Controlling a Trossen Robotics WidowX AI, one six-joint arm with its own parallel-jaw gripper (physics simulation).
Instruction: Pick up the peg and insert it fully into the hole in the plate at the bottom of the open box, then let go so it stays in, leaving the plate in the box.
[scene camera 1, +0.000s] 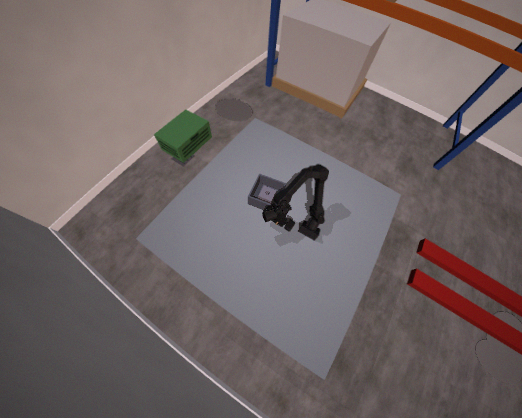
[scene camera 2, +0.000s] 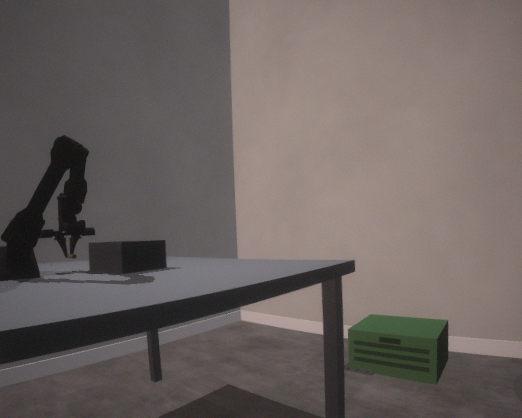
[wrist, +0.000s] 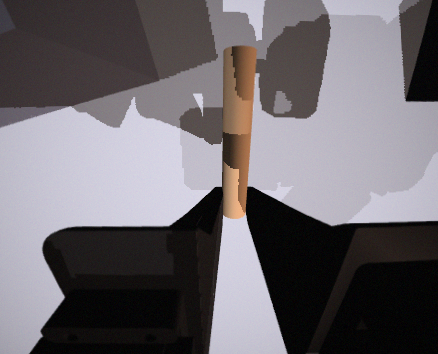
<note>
In view: my gripper (scene camera 2: 68, 257), a grey box (scene camera 2: 123, 257) and an orange-brown peg (wrist: 239, 62).
The grey box is seen too in the wrist view (wrist: 60, 60). My gripper also shows in the wrist view (wrist: 233, 194).
</note>
